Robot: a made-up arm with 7 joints.
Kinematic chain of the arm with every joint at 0, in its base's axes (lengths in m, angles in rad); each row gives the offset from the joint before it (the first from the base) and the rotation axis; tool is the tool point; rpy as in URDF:
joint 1: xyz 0 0 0.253 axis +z
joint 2: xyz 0 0 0 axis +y
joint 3: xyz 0 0 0.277 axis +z
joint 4: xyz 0.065 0 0 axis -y
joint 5: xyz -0.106 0 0.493 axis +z
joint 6: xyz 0 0 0 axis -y
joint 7: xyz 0.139 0 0 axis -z
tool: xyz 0 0 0 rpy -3.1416 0 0
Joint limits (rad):
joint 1: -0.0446..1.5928
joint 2: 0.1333..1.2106
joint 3: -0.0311..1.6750
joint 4: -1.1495..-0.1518
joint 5: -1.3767..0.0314
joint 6: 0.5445..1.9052
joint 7: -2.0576..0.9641
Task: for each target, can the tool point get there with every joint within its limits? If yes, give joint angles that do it. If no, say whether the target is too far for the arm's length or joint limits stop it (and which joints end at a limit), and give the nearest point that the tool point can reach.
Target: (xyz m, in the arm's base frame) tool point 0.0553 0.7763 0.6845
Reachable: yes | joints 1.1251 0.5832 0.7393 -0.7987 -0.7658 1.1782 -1.3166
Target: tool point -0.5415 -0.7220 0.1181
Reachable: no: joint limits stop it (at a limit: joint 1, joint 2, joint 3, joint 4, joint 5, joint 6) | nearest point -0.5822 -0.0109 0.7535 | short by 0.954 m
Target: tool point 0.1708 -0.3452 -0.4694
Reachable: no: joint limits stop it (at a limit: joint 1, joint 2, joint 3, joint 4, joint 6) | nearest point 0.6738 -0.0961 -0.1116 | short by 0.666 m
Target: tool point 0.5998 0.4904 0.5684
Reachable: yes | joints 0.1029 0.7300 1.1154 -0.8753 -0.5767 0.7261 -1.0618
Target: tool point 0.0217 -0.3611 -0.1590
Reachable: no: joint limits stop it (at a limit: joint 1, joint 2, joint 3, joint 4, joint 6) | nearest point 0.6774 -0.1078 -0.1071 | short by 0.705 m
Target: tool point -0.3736 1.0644 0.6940
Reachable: no: too far | nearest point -0.2808 0.8163 0.5912 | short by 0.284 m
